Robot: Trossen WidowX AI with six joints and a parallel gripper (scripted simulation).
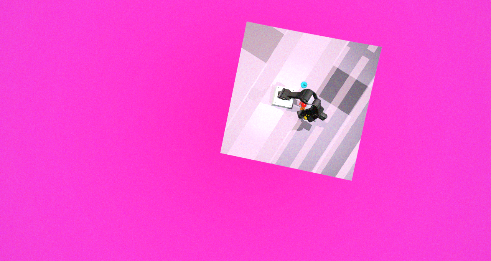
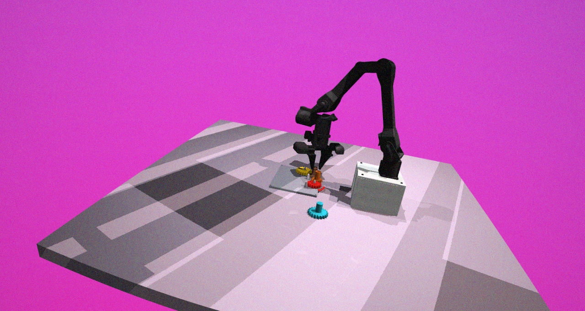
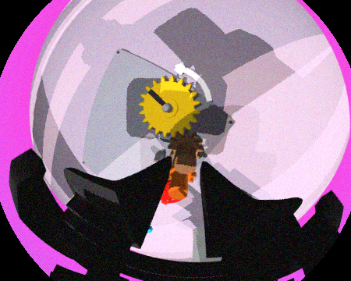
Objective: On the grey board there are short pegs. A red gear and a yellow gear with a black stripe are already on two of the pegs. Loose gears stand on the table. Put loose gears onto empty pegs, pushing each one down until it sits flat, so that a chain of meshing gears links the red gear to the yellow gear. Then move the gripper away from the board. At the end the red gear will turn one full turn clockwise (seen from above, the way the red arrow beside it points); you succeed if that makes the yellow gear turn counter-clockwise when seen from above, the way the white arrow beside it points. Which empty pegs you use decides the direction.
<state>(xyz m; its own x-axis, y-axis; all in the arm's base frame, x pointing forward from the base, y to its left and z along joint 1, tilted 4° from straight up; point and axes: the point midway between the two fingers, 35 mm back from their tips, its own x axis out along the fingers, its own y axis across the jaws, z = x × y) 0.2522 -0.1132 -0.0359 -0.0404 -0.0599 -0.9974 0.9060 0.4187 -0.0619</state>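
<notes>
Now: the brown gear 20 mm below my gripper tip. From my gripper tip the other things lie so: orange gear (10 mm behind, 30 mm to the left, 20 mm below); white arrow (30 mm ahead, 70 mm to the right, 30 mm below); red gear (80 mm to the left, 30 mm below).
</notes>
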